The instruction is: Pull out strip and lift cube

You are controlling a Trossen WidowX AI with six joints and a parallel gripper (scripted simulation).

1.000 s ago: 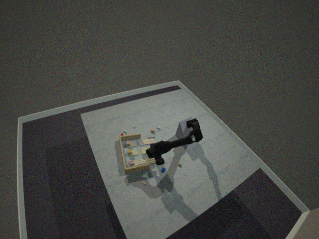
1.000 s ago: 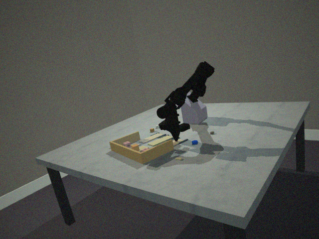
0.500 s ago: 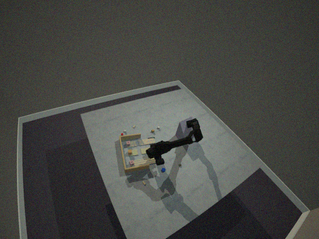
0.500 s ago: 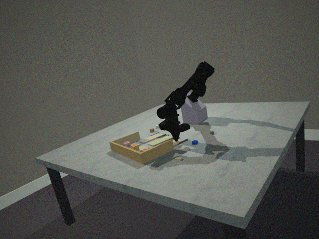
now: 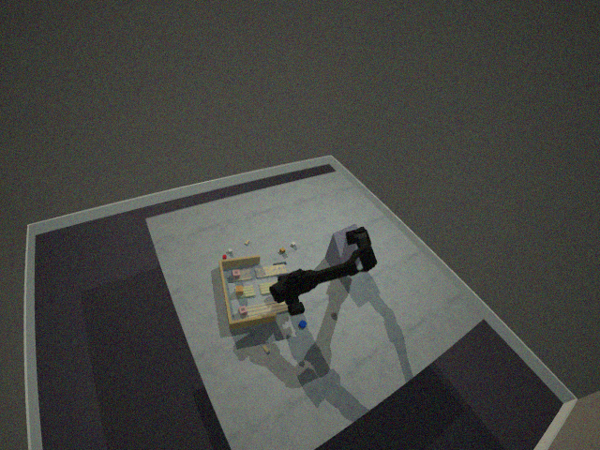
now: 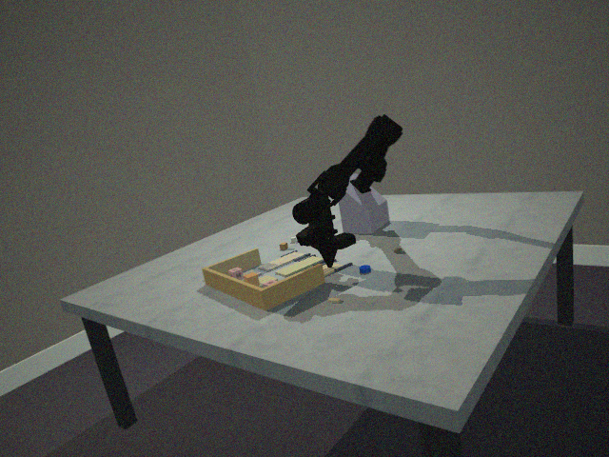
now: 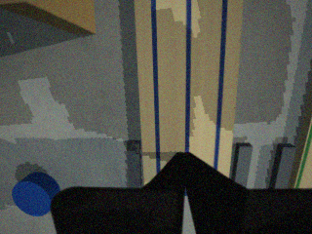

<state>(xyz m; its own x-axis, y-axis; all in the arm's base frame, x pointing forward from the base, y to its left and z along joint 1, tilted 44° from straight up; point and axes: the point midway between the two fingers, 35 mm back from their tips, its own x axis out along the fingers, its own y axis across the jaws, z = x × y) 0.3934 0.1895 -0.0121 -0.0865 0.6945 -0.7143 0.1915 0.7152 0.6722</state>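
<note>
Right now the brown bit is 160 mm behind my gripper tip and 130 mm to the left of it. Round my gripper tip: red piece: 350 mm to the right, 160 mm ahead, 10 mm above; blue disc: 110 mm to the left, 10 mm behind.
</note>
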